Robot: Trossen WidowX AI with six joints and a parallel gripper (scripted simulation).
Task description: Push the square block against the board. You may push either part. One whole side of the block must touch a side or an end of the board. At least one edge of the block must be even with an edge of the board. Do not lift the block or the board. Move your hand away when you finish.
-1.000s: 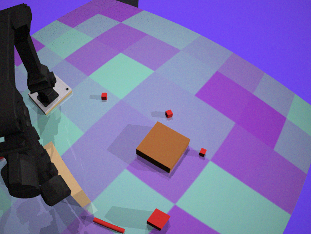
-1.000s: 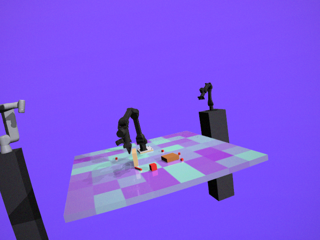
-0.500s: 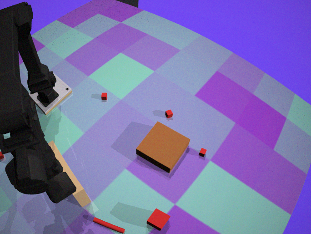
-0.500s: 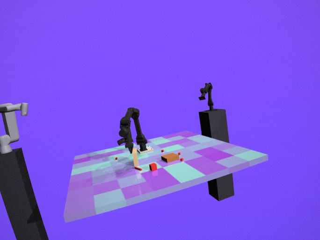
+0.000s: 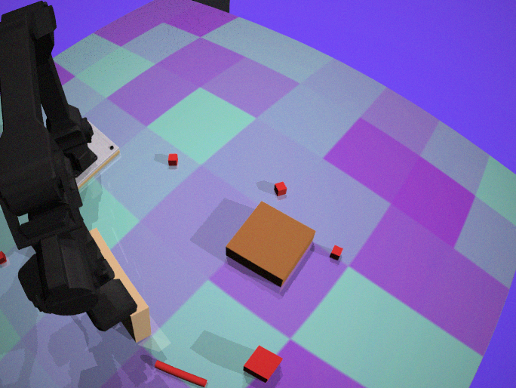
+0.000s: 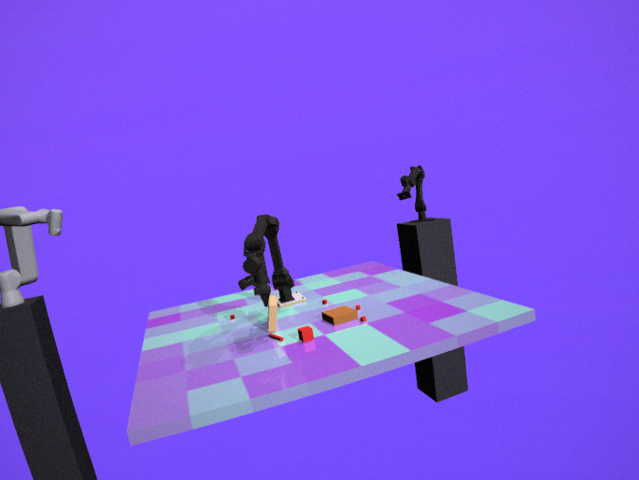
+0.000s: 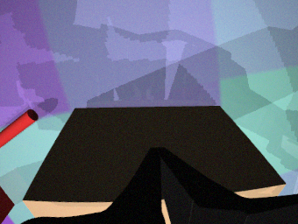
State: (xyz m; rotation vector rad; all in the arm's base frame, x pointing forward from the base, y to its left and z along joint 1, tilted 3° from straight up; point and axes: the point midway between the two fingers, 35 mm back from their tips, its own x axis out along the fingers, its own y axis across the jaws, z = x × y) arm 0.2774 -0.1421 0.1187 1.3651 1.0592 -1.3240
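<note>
Right now the board is 2 cm to the left of my gripper tip and 3 cm below it. Round my gripper tip: square block 12 cm ahead, 25 cm to the left, 7 cm below; red bar 16 cm ahead, 1 cm to the right, 8 cm below; red cube 24 cm ahead, 8 cm to the left, 6 cm below.
</note>
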